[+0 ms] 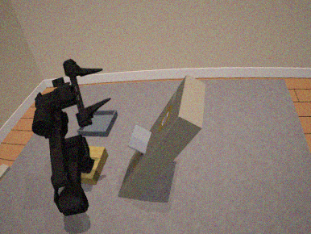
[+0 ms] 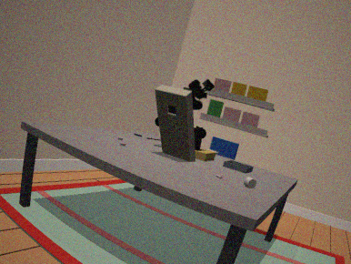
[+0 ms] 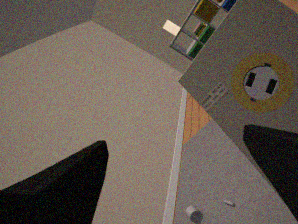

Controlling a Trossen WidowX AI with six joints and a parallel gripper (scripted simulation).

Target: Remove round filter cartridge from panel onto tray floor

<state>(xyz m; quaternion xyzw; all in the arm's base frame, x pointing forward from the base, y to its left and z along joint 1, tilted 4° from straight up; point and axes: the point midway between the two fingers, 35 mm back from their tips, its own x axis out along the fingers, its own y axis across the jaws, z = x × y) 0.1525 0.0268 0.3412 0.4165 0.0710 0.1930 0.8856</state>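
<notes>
My gripper tip is 16 cm short of the round filter cartridge, 11 cm above it and 2 cm to the left of it. Round my gripper tip: shallow tray: 37 cm below, 26 cm to the left, 26 cm behind; grey bracket: 20 cm below, 6 cm ahead, 2 cm to the right.
</notes>
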